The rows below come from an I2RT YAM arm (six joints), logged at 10 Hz.
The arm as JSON. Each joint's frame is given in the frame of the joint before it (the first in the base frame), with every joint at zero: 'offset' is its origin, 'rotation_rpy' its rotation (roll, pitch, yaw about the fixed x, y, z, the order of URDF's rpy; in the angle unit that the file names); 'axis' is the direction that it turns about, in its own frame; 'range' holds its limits. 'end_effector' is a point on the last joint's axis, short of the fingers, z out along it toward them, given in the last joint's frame.
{
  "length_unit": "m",
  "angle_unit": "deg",
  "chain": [
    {
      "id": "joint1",
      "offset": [
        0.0,
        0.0,
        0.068
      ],
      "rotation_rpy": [
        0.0,
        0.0,
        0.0
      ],
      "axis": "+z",
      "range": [
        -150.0,
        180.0
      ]
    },
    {
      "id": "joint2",
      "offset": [
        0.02,
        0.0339,
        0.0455
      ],
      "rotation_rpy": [
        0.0,
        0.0,
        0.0
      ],
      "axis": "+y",
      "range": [
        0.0,
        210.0
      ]
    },
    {
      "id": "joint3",
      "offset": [
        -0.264,
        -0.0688,
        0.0
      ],
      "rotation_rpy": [
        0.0,
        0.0,
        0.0
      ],
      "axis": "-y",
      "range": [
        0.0,
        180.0
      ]
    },
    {
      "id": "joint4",
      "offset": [
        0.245,
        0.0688,
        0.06
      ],
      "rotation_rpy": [
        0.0,
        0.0,
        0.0
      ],
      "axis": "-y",
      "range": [
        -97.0,
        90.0
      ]
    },
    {
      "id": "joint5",
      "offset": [
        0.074,
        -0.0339,
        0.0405
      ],
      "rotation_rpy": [
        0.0,
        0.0,
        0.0
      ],
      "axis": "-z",
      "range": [
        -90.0,
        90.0
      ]
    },
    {
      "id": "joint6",
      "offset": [
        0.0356,
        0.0,
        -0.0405
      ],
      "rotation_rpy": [
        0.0,
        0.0,
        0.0
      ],
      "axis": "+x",
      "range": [
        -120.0,
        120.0
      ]
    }
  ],
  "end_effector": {
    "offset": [
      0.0,
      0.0,
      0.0
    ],
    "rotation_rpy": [
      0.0,
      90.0,
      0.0
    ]
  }
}
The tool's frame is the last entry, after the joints.
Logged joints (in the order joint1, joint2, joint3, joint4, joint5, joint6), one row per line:
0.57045 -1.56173 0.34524 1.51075 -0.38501 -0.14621
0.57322 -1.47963 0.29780 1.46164 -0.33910 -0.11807
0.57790 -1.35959 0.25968 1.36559 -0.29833 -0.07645
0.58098 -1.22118 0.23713 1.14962 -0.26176 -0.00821
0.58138 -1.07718 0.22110 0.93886 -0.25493 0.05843
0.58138 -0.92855 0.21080 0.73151 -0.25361 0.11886
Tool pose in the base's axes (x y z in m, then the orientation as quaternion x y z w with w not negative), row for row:
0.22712 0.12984 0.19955 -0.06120 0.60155 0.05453 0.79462
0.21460 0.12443 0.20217 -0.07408 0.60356 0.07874 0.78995
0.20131 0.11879 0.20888 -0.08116 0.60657 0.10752 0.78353
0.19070 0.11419 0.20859 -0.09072 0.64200 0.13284 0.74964
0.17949 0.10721 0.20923 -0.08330 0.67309 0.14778 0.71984
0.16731 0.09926 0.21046 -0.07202 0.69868 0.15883 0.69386
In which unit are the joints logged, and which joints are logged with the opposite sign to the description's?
The joints are logged in radians. Opposite sign: joint2, joint5.
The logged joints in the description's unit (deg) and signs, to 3 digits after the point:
32.684 89.481 19.781 86.560 22.059 -8.377
32.843 84.777 17.063 83.746 19.429 -6.765
33.111 77.899 14.879 78.243 17.093 -4.380
33.288 69.968 13.587 65.868 14.998 -0.470
33.311 61.718 12.668 53.793 14.606 3.348
33.311 53.202 12.078 41.912 14.531 6.810

